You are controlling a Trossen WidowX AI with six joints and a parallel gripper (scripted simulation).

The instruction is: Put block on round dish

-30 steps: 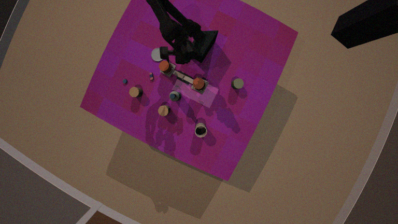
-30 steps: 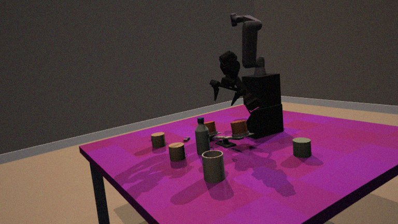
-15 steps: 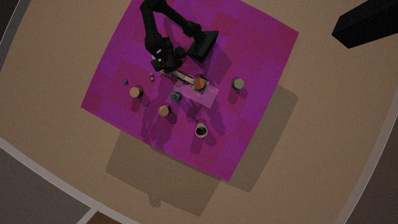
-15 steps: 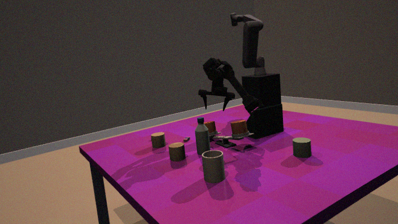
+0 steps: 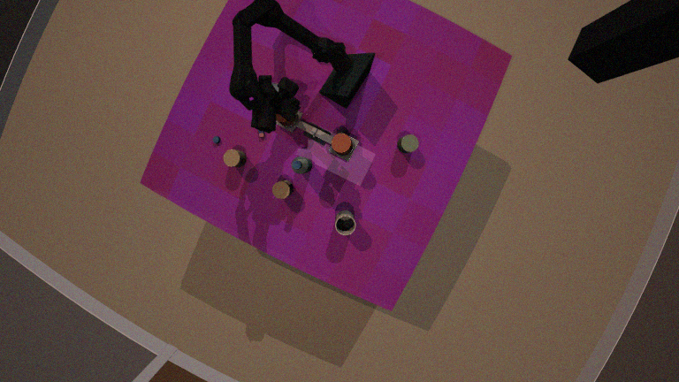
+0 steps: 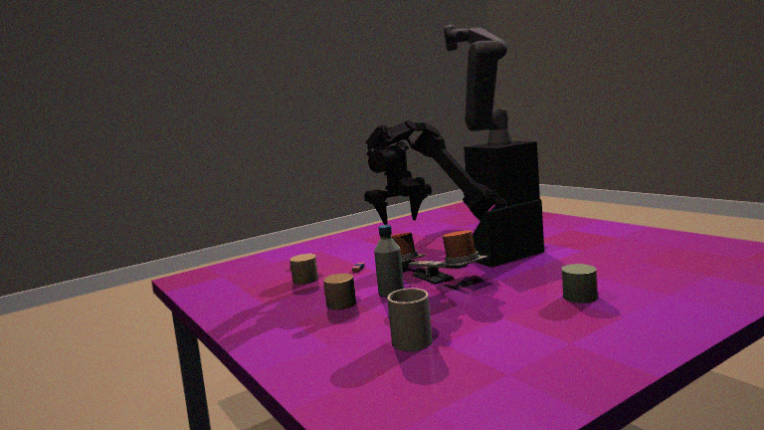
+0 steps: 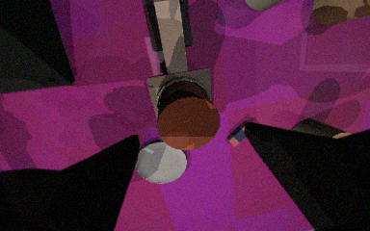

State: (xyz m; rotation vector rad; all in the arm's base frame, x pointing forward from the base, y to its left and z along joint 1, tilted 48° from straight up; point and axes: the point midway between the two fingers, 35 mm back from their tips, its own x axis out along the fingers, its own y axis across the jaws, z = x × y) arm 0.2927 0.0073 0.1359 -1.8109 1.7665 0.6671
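Right now the dark grey block is 90 mm below my gripper tip. Also, from my gripper tip: striped piece: 110 mm ahead, 80 mm to the right, 120 mm below; then round dish: 50 mm behind, 120 mm to the right, 120 mm below; then grey bottle: 130 mm ahead, 160 mm to the left, 10 mm below.
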